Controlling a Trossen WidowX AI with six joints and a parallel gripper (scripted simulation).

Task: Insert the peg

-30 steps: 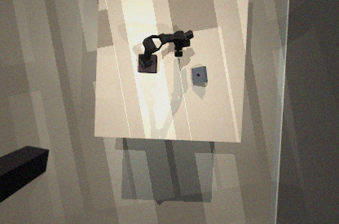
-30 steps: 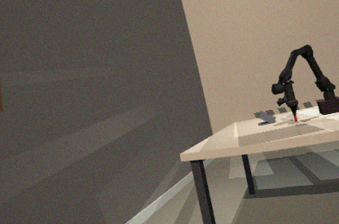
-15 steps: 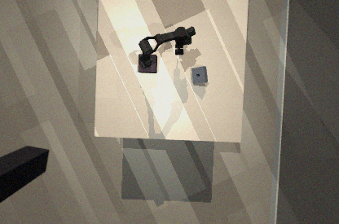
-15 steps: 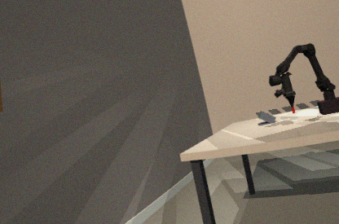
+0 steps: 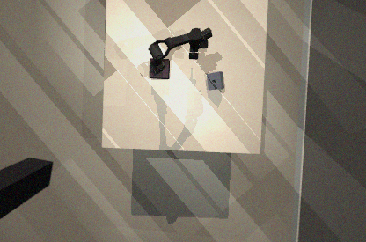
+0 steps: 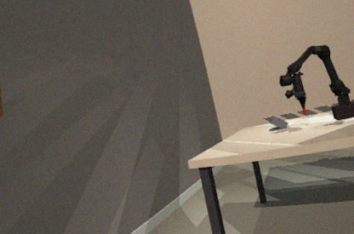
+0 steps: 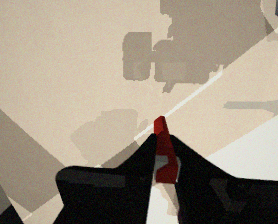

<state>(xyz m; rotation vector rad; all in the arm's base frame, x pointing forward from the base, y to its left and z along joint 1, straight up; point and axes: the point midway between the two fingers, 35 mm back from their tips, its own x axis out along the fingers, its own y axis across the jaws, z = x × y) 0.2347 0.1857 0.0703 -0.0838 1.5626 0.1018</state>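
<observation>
The grey-blue sloped panel is 220 mm ahead of my gripper tip, 200 mm to the right of it and 80 mm below it. From my gripper tip the other things lie so: red peg: 20 mm above.
</observation>
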